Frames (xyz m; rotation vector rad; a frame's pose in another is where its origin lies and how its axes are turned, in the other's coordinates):
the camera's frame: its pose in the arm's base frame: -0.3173 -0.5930 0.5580 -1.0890 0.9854 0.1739
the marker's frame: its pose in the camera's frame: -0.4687 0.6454 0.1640 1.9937 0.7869 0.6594
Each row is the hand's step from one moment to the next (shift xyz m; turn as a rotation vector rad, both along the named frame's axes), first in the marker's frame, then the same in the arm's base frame.
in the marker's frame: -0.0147 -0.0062 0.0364 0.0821 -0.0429 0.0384
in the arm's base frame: 0.0090 -0.0384 0.0051 -0.0177 -0.0287 -0.0944
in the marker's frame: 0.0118 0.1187 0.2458 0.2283 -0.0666 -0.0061
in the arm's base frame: 0.2121 -0.1660 -0.0456 -0.0494 0.0402 -0.2292
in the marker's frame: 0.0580 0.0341 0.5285 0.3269 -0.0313 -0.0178
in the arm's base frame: 0.2582 -0.4355 -0.1659 -0.0167 0.0908 -0.3156
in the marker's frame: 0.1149 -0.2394 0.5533 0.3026 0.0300 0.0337
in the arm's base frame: 0.0248 -0.5500 -0.2712 0.0591 0.0633 -0.2934
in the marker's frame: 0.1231 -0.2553 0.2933 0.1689 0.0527 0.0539
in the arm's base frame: -0.0993 -0.3256 -0.2247 0.0804 0.0187 -0.1655
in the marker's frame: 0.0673 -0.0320 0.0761 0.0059 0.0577 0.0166
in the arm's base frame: 0.0073 -0.0615 -0.0867 0.0595 0.0098 0.0002
